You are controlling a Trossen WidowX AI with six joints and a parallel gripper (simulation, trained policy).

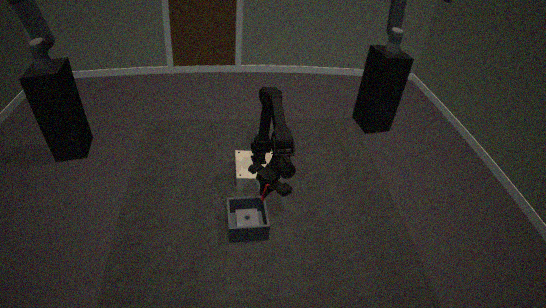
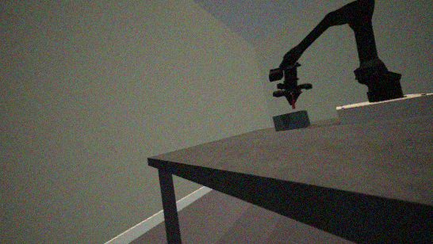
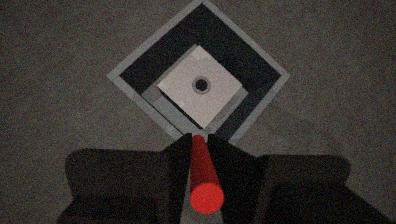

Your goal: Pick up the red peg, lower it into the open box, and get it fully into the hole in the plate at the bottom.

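The red peg is 10 mm to the left of my gripper tip, 10 mm behind it and 10 mm above it. The rest, counted from my gripper tip: grey box (120 mm below, 70 mm to the right, 30 mm ahead).
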